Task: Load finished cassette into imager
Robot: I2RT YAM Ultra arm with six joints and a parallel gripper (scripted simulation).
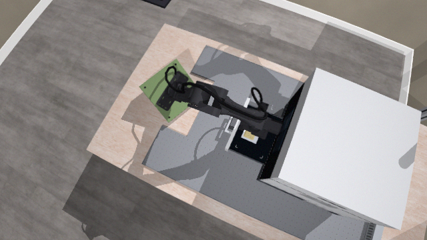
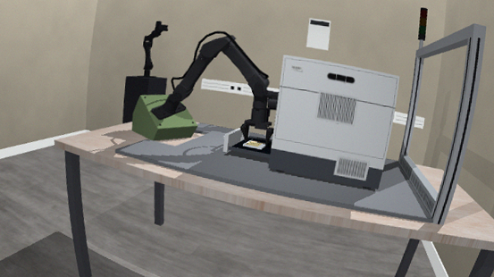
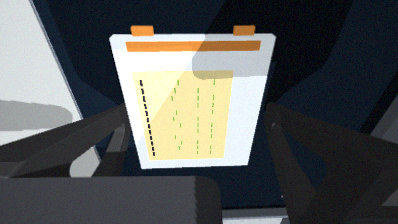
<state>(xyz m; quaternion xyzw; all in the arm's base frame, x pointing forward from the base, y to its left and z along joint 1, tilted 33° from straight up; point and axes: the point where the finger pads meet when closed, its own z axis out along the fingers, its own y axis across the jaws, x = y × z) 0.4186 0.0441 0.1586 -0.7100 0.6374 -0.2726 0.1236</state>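
Right now the drawer is 30 mm ahead of my hand. From my hand the other things lie so: cassette FINISHED (10 mm below).
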